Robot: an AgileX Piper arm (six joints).
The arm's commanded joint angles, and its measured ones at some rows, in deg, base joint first. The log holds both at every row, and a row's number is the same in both.
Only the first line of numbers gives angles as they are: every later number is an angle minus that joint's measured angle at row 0.
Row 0, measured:
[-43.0, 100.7, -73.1, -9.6, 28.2, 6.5]
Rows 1 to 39, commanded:
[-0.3, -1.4, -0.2, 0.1, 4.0, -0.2]
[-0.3, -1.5, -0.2, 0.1, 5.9, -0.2]
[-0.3, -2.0, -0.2, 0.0, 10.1, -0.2]
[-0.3, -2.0, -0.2, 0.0, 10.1, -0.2]
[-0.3, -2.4, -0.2, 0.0, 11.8, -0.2]
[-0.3, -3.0, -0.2, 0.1, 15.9, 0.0]
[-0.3, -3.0, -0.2, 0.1, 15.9, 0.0]
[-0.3, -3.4, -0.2, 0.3, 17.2, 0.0]
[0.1, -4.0, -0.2, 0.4, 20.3, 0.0]
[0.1, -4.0, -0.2, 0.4, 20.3, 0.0]
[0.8, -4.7, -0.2, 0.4, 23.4, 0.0]
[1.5, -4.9, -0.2, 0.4, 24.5, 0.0]
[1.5, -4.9, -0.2, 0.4, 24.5, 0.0]
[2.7, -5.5, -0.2, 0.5, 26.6, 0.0]
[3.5, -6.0, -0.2, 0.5, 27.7, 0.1]
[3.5, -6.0, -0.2, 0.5, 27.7, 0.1]
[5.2, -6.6, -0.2, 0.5, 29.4, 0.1]
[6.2, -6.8, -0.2, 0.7, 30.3, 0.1]
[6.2, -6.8, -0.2, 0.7, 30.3, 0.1]
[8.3, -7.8, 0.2, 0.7, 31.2, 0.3]
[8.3, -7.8, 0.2, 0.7, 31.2, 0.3]
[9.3, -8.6, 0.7, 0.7, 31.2, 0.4]
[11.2, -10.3, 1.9, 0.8, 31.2, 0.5]
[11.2, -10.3, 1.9, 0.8, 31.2, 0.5]
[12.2, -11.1, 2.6, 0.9, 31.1, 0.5]
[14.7, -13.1, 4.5, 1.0, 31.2, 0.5]
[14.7, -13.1, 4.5, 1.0, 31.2, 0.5]
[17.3, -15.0, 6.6, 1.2, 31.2, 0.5]
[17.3, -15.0, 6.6, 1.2, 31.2, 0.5]
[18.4, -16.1, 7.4, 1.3, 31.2, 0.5]
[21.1, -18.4, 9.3, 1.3, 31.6, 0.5]
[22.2, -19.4, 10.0, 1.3, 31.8, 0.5]
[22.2, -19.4, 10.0, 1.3, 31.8, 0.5]
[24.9, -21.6, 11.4, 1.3, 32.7, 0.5]
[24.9, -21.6, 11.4, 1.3, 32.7, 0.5]
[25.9, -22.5, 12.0, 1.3, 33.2, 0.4]
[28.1, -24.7, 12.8, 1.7, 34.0, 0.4]
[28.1, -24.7, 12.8, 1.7, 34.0, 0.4]
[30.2, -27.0, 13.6, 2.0, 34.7, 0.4]
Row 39, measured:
[27.8, -24.2, 12.4, 1.6, 33.5, 0.3]
